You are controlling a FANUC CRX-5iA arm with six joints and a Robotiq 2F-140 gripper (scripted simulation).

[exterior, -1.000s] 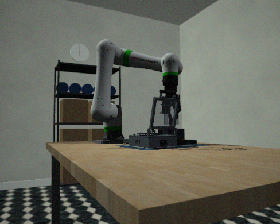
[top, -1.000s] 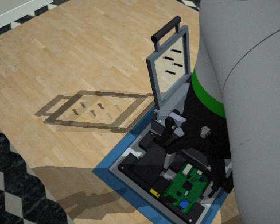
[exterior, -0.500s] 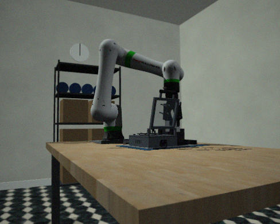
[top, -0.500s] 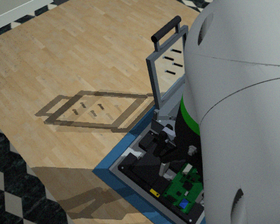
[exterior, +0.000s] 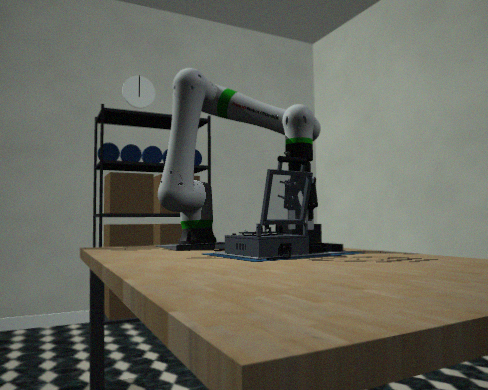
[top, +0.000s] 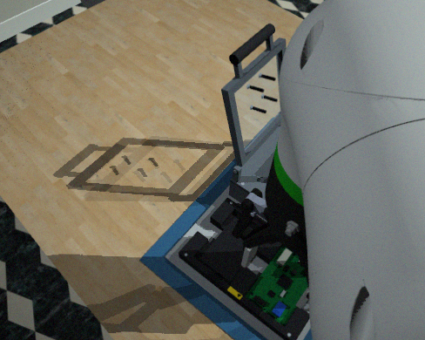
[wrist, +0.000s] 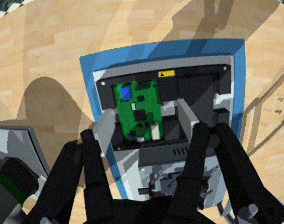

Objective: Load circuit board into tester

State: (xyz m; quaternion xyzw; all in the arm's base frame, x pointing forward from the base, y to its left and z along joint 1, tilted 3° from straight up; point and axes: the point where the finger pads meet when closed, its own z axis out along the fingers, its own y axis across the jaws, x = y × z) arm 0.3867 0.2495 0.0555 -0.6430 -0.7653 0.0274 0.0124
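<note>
Now: the green circuit board 80 mm below my hand, 20 mm to the right of it and 10 mm behind it. Also, from my hand: tester lid: 200 mm ahead, 160 mm to the right, 90 mm above; tester: 140 mm to the right, 110 mm ahead, 20 mm above.
</note>
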